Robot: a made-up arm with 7 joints. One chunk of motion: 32 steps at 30 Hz.
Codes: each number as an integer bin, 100 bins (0 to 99) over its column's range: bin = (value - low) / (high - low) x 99, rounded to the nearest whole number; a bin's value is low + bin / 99 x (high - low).
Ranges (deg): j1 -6..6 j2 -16..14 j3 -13..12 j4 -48..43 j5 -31..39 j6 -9..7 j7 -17..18
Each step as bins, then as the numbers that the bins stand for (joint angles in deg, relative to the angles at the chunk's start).
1 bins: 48 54 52 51 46 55 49
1 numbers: -0.18 0.36 0.13 -1.12 1.53 -0.11 0.32
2 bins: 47 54 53 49 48 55 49
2 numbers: -0.30 0.36 0.38 -2.96 2.94 -0.11 0.32
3 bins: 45 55 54 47 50 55 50
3 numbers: -0.55 0.67 0.64 -4.80 4.35 -0.11 0.68
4 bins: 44 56 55 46 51 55 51
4 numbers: -0.67 0.97 0.89 -5.72 5.06 -0.11 1.03
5 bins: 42 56 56 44 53 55 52
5 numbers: -0.91 0.97 1.14 -7.56 6.47 -0.11 1.38
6 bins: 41 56 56 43 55 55 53
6 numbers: -1.03 0.97 1.14 -8.47 7.89 -0.11 1.74
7 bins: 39 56 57 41 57 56 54
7 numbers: -1.27 0.97 1.39 -10.31 9.30 0.05 2.09
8 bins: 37 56 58 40 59 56 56
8 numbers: -1.52 0.97 1.65 -11.23 10.72 0.05 2.80
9 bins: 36 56 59 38 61 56 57
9 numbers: -1.64 0.97 1.90 -13.07 12.13 0.05 3.15
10 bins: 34 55 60 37 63 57 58
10 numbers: -1.88 0.67 2.15 -13.99 13.55 0.21 3.51
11 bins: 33 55 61 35 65 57 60
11 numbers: -2.00 0.67 2.40 -15.83 14.96 0.21 4.21
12 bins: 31 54 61 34 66 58 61
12 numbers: -2.24 0.36 2.40 -16.75 15.67 0.37 4.57
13 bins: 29 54 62 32 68 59 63
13 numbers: -2.48 0.36 2.66 -18.59 17.08 0.54 5.27
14 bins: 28 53 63 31 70 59 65
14 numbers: -2.61 0.06 2.91 -19.51 18.49 0.54 5.98
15 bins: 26 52 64 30 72 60 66
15 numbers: -2.85 -0.24 3.16 -20.42 19.91 0.70 6.33
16 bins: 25 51 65 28 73 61 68
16 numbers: -2.97 -0.55 3.41 -22.26 20.62 0.86 7.04
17 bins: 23 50 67 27 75 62 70
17 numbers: -3.21 -0.85 3.92 -23.18 22.03 1.02 7.75
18 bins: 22 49 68 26 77 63 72
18 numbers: -3.33 -1.15 4.17 -24.10 23.44 1.18 8.45
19 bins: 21 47 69 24 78 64 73
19 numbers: -3.45 -1.76 4.42 -25.94 24.15 1.34 8.81
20 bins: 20 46 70 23 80 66 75
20 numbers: -3.58 -2.06 4.68 -26.86 25.57 1.67 9.52
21 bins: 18 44 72 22 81 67 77
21 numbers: -3.82 -2.67 5.18 -27.78 26.27 1.83 10.22
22 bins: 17 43 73 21 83 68 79
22 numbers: -3.94 -2.97 5.43 -28.70 27.69 1.99 10.93
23 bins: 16 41 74 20 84 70 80
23 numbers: -4.06 -3.58 5.69 -29.62 28.39 2.31 11.28
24 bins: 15 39 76 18 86 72 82
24 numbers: -4.18 -4.18 6.19 -31.45 29.81 2.64 11.99
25 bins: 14 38 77 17 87 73 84
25 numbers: -4.30 -4.48 6.44 -32.37 30.52 2.80 12.70
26 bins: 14 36 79 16 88 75 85
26 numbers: -4.30 -5.09 6.95 -33.29 31.22 3.12 13.05
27 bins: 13 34 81 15 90 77 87
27 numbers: -4.42 -5.70 7.45 -34.21 32.64 3.44 13.76
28 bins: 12 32 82 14 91 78 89
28 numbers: -4.55 -6.30 7.71 -35.13 33.34 3.61 14.46
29 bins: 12 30 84 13 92 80 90
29 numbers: -4.55 -6.91 8.21 -36.05 34.05 3.93 14.82
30 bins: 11 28 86 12 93 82 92
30 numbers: -4.67 -7.52 8.72 -36.97 34.76 4.25 15.53
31 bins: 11 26 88 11 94 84 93
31 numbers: -4.67 -8.12 9.22 -37.89 35.46 4.58 15.88
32 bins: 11 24 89 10 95 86 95
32 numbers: -4.67 -8.73 9.47 -38.81 36.17 4.90 16.59
